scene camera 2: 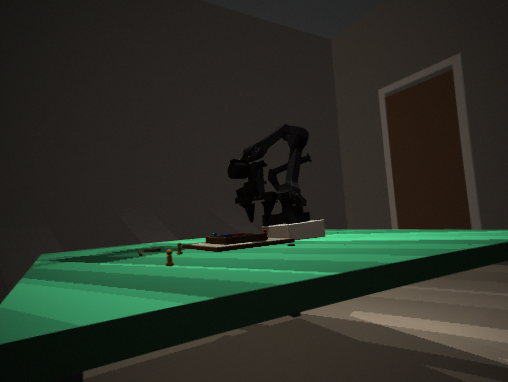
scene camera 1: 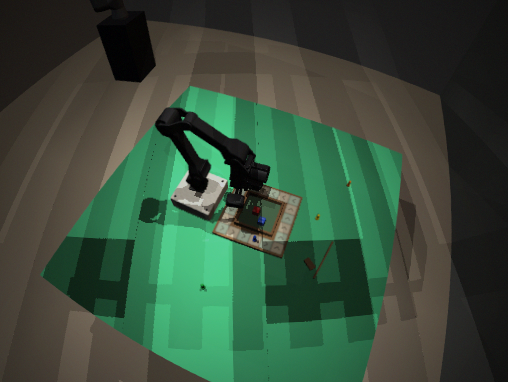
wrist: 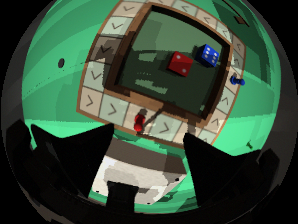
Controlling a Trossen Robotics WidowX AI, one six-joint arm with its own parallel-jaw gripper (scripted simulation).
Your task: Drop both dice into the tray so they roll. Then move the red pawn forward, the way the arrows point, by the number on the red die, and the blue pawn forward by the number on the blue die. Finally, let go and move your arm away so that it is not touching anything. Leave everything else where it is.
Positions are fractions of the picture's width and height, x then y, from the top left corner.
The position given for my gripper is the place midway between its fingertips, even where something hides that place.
My gripper (scene camera 2: 0.51, 0.58) is open, with nothing in its grasp. Also in view: a tray (scene camera 1: 0.53, 0.55).
My gripper shows as well in the wrist view (wrist: 0.50, 0.60). The tray shows as well in the wrist view (wrist: 0.54, 0.16).
